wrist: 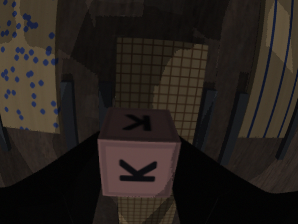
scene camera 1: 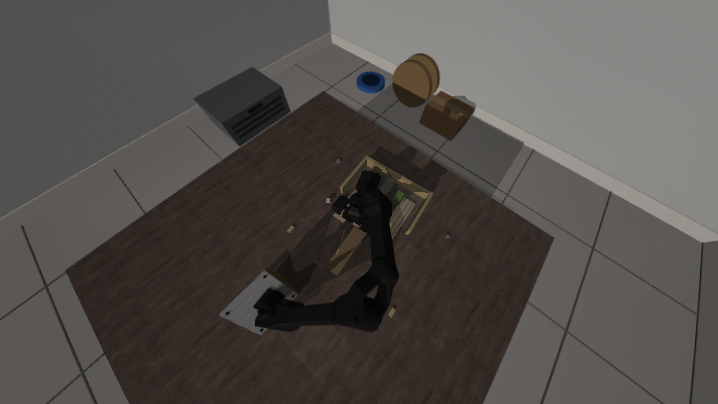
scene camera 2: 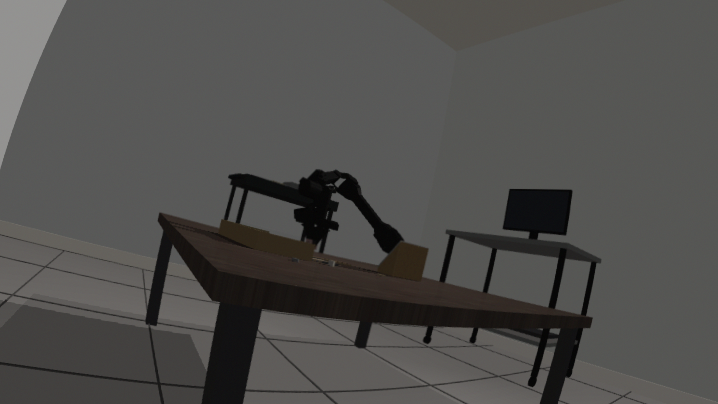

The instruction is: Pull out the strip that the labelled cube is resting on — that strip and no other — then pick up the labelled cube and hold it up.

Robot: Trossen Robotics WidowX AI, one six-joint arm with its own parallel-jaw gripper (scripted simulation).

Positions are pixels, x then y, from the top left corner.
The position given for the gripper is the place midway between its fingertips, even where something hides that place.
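A pink cube labelled k is carried by the gripper (scene camera 2: 310, 246).
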